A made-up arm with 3 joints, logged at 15 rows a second.
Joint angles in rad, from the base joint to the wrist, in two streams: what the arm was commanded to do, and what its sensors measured. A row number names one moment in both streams.
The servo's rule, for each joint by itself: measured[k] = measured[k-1] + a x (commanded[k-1-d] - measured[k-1]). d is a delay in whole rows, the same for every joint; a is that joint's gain. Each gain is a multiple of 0.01, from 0.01 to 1. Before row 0 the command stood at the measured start. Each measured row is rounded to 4 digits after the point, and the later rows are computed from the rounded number. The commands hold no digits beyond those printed.
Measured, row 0:
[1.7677, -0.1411, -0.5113]
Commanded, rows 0 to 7:
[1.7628, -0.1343, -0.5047]
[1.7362, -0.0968, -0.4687]
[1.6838, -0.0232, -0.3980]
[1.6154, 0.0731, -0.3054]
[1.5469, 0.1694, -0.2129]
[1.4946, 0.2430, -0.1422]
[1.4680, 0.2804, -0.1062]
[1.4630, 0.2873, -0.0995]
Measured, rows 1 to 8:
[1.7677, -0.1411, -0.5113]
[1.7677, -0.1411, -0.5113]
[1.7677, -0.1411, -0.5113]
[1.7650, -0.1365, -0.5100]
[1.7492, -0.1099, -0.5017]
[1.7132, -0.0518, -0.4810]
[1.6594, 0.0319, -0.4459]
[1.5975, 0.1240, -0.3993]
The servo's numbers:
d 3
a 0.55 0.67 0.20

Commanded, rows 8 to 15:
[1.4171, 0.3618, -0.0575]
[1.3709, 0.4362, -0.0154]
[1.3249, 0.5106, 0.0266]
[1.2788, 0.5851, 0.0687]
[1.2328, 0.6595, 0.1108]
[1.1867, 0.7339, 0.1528]
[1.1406, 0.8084, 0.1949]
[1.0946, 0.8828, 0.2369]
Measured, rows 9 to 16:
[1.5409, 0.2037, -0.3479]
[1.5008, 0.2551, -0.2996]
[1.4800, 0.2767, -0.2596]
[1.4454, 0.3337, -0.2192]
[1.4044, 0.4024, -0.1784]
[1.3607, 0.4749, -0.1374]
[1.3157, 0.5487, -0.0962]
[1.2701, 0.6229, -0.0548]

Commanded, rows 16 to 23:
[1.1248, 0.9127, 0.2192]
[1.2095, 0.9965, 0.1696]
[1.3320, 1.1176, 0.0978]
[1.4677, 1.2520, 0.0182]
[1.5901, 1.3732, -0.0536]
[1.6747, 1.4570, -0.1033]
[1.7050, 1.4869, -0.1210]
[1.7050, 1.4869, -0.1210]
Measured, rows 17 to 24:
[1.2242, 0.6973, -0.0133]
[1.1782, 0.7717, 0.0283]
[1.1322, 0.8461, 0.0700]
[1.1281, 0.8907, 0.0998]
[1.1729, 0.9616, 0.1138]
[1.2604, 1.0661, 0.1106]
[1.3744, 1.1907, 0.0921]
[1.4930, 1.3130, 0.0630]

